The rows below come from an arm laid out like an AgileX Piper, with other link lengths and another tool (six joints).
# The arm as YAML. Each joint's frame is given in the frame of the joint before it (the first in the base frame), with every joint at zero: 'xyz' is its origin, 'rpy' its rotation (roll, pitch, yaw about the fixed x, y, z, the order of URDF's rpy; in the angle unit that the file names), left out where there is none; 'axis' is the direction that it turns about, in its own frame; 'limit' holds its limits. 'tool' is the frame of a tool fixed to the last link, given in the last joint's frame.
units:
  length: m
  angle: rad
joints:
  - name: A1
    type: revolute
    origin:
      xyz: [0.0, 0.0, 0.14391]
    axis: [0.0, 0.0, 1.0]
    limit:
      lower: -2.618
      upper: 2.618
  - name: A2
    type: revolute
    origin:
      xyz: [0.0, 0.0, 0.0]
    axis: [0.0, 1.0, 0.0]
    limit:
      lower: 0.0
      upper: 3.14
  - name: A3
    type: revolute
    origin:
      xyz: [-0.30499, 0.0, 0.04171]
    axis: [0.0, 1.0, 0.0]
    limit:
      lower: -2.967
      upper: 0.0
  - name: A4
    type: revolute
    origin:
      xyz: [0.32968, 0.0, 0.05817]
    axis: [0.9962, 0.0, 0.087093]
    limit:
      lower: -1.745
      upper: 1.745
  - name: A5
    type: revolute
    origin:
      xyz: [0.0, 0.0, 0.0]
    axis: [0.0, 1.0, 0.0]
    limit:
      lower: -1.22
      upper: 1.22
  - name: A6
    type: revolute
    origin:
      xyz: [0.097, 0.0, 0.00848]
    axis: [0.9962, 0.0, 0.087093]
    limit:
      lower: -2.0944
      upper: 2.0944
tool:
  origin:
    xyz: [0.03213, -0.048, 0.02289]
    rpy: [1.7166, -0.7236, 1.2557]
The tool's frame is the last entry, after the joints.
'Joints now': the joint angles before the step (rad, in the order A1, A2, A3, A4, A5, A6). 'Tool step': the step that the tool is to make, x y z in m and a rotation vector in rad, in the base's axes. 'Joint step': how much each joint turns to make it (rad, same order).
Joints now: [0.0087 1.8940 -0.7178 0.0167 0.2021 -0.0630]
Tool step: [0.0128 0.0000 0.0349 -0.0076 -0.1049 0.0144]
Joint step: [-0.0001 -0.0864 -0.0020 -0.0164 -0.0164 -0.0004]
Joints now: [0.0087 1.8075 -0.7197 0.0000 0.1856 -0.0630]
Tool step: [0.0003 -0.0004 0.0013 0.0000 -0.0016 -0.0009]
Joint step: [-0.0011 -0.0032 -0.0009 0.0003 0.0024 -0.0004]
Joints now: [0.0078 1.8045 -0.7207 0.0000 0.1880 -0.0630]
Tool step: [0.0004 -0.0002 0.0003 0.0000 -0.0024 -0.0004]
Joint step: [-0.0005 0.0000 -0.0006 0.0002 -0.0018 -0.0003]
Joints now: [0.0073 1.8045 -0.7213 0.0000 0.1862 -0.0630]
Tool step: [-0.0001 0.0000 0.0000 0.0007 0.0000 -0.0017]
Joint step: [0.0001 -0.0001 0.0001 -0.0003 0.0001 0.0022]
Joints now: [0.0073 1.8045 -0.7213 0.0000 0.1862 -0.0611]
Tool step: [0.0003 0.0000 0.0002 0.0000 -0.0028 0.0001]
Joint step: [0.0000 0.0000 0.0001 0.0002 -0.0028 -0.0003]
